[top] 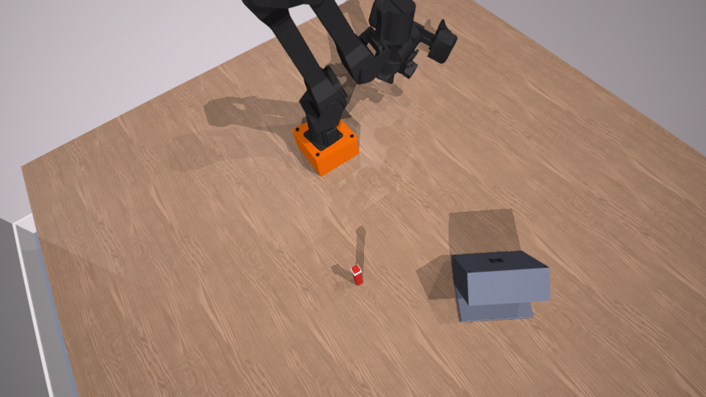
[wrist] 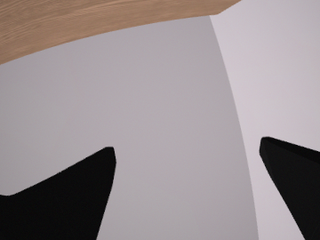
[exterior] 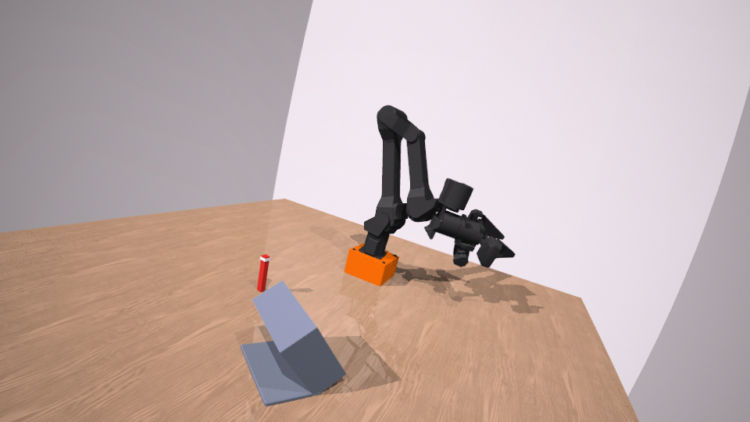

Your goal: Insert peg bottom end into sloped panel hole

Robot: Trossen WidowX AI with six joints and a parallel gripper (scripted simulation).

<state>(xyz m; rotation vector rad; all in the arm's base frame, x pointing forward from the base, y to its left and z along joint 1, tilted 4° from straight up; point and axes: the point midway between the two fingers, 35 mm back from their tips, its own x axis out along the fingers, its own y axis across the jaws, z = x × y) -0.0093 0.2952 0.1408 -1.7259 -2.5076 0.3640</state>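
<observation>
Now: gripper tip 490 mm to the left of the red peg, 310 mm short of it and 120 mm above it. From my gripper tip the other things lie so: sloped panel (480 mm ahead, 310 mm to the right, 120 mm below); then flat grey foot plate (490 mm ahead, 320 mm to the right, 180 mm below).
</observation>
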